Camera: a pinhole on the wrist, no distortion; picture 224 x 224 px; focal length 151.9 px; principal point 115.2 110.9 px. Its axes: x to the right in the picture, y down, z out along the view. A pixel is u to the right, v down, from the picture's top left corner.
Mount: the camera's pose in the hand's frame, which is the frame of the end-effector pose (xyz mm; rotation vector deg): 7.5 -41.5 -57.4 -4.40 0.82 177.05
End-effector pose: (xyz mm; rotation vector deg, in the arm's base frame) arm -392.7 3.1 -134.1 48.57 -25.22 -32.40
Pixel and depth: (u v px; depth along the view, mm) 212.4 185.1 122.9
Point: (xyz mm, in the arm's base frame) -517.3 -33.5 -185.4
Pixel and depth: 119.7 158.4 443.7
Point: -690.2 -289.1 -50.7
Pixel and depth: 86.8 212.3 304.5
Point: -576.6 -294.7 -175.2
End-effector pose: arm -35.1 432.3 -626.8 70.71 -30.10 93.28
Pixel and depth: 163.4 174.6 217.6
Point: 150.3 326.9 -661.4
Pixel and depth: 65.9 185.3 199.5
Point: 157.5 400.7 -548.4
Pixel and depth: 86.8 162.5 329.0
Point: 229.1 298.9 -510.2
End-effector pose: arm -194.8 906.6 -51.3 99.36 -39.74 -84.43
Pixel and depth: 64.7 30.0 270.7
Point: -382.9 734.4 -35.2
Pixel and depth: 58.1 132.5 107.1
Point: -241.0 896.8 -125.4
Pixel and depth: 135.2 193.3 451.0
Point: -612.5 1060.2 -252.3
